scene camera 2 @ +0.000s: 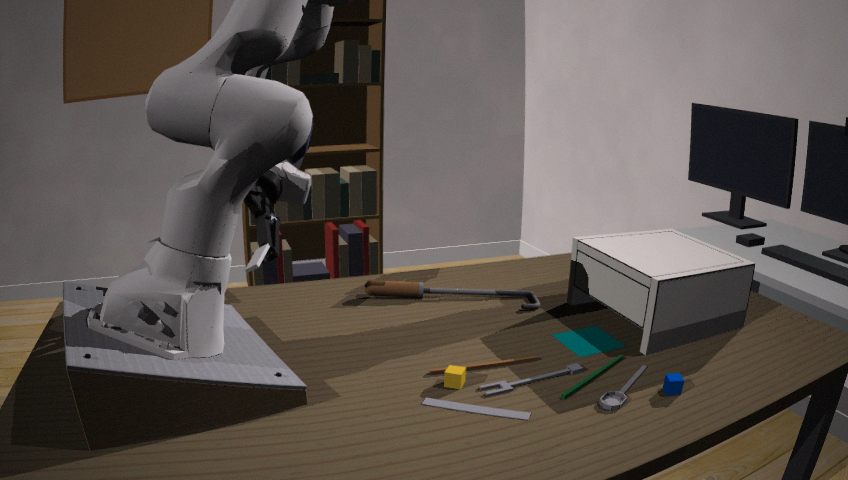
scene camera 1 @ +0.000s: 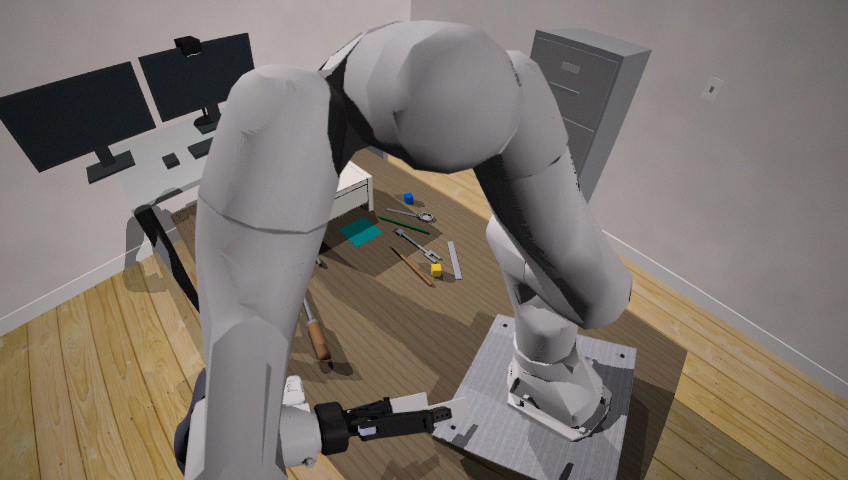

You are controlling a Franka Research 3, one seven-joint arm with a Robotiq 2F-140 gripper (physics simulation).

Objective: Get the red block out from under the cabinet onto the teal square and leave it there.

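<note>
The teal square point(scene camera 1: 360, 231) point(scene camera 2: 587, 340) lies flat on the table in front of the white cabinet point(scene camera 1: 352, 201) point(scene camera 2: 663, 252), close to its open underside. The red block does not show in either view; the space under the cabinet is mostly hidden. My gripper point(scene camera 1: 433, 406) point(scene camera 2: 261, 258) is open and empty, held above the table near the robot's base, far from the cabinet and the square.
A wooden-handled hook tool point(scene camera 1: 318, 340) point(scene camera 2: 393, 289) lies with its hook toward the cabinet. A yellow block point(scene camera 1: 436, 270) point(scene camera 2: 455, 377), an orange pencil point(scene camera 2: 484, 365), a fork point(scene camera 2: 538, 377), a green pencil point(scene camera 2: 592, 376), a spoon point(scene camera 2: 612, 399), a blue block point(scene camera 2: 673, 384) and a flat strip point(scene camera 2: 476, 409) lie around.
</note>
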